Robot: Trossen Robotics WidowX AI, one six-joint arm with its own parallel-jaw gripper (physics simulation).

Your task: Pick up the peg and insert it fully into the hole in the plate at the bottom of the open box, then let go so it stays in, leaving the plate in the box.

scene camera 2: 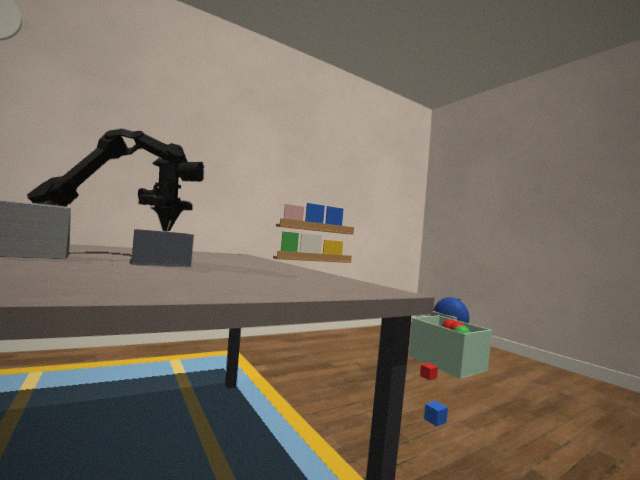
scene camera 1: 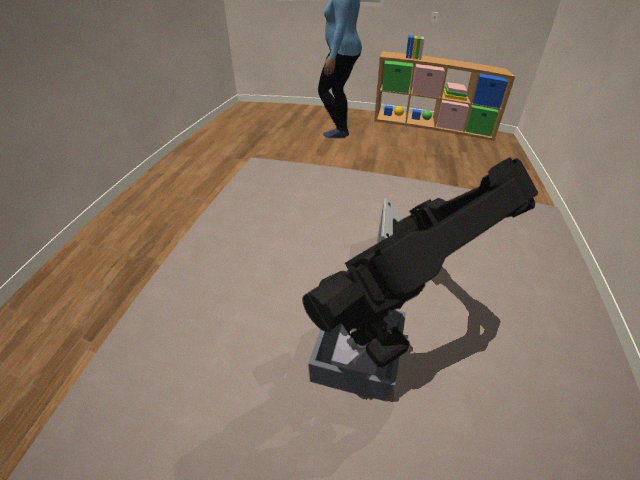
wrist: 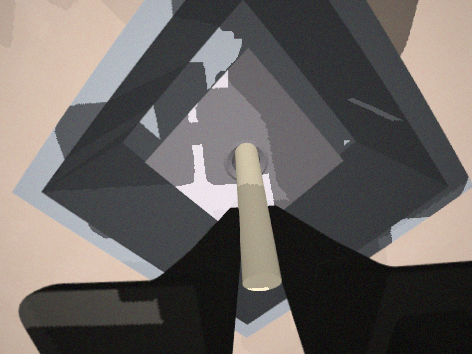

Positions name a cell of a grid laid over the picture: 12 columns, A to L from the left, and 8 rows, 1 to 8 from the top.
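From scene camera 1 I can see my gripper (scene camera 1: G6), a dark grey box (scene camera 1: H7) and a light square plate (scene camera 1: G6). In scene camera 2 there's the dark grey box (scene camera 2: C5) again, and my gripper (scene camera 2: D4) too. Scene camera 2 misses the light square plate, hidden by the dark grey box. The wrist view gives me a cream peg (wrist: G7), the dark grey box (wrist: K4), the light square plate (wrist: G3) and my gripper (wrist: G5).
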